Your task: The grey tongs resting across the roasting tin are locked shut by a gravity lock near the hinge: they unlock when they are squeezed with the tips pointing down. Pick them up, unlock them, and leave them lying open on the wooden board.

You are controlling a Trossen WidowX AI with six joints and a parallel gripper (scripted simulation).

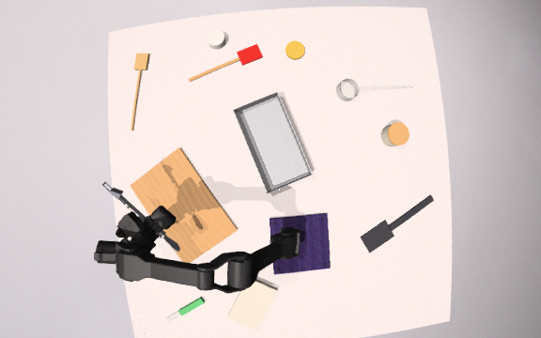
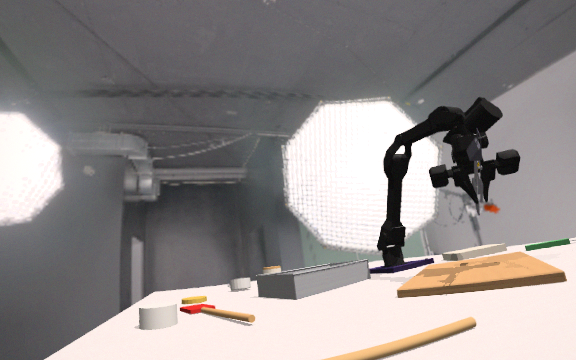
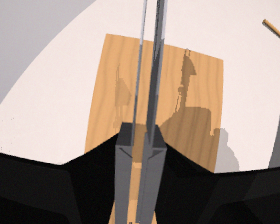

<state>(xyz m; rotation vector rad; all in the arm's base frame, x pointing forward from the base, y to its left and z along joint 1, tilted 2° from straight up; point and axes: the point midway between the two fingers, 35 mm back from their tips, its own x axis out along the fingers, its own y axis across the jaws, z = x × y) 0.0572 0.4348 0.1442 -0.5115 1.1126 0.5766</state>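
The wooden board lies 14 cm below my gripper tip, 5 cm to the right of it and 2 cm ahead of it. Round my gripper tip: cream block 33 cm behind, 32 cm to the right, 13 cm below; then yellow slider 6 cm above, 5 cm to the left, 4 cm ahead; then grey roasting tin 37 cm to the right, 26 cm ahead, 11 cm below.
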